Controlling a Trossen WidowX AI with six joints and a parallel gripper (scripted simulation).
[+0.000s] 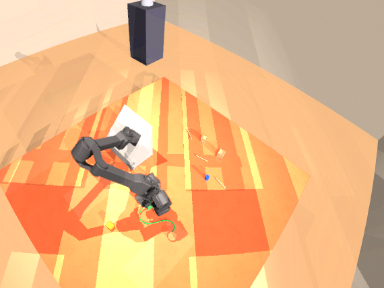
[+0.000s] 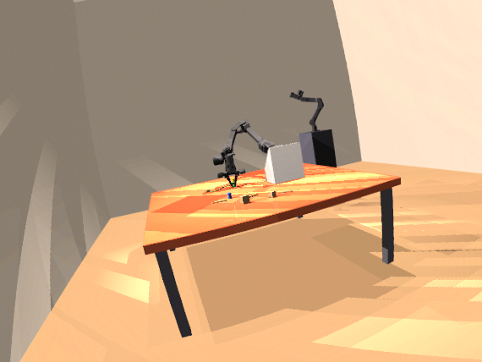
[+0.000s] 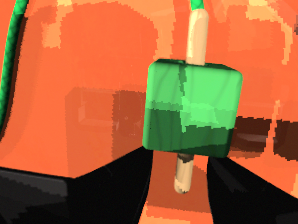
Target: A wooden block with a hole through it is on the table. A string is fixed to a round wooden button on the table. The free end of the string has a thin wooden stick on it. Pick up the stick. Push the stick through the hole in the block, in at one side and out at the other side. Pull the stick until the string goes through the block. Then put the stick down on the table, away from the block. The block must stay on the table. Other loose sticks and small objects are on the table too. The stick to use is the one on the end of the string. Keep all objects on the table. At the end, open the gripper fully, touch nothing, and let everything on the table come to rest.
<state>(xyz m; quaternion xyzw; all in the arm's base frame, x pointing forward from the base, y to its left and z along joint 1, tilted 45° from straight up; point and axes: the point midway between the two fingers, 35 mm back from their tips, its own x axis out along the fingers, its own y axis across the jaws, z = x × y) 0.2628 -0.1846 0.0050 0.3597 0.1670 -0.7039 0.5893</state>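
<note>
Now: the green block 1 cm behind my gripper tip, 3 cm to the right of it and 1 cm above it. Round my gripper tip: yellow cube (7 cm behind, 22 cm to the right); then thin wooden stick (1 cm behind, 4 cm to the right); then round wooden button (17 cm ahead, 7 cm to the right).
</note>
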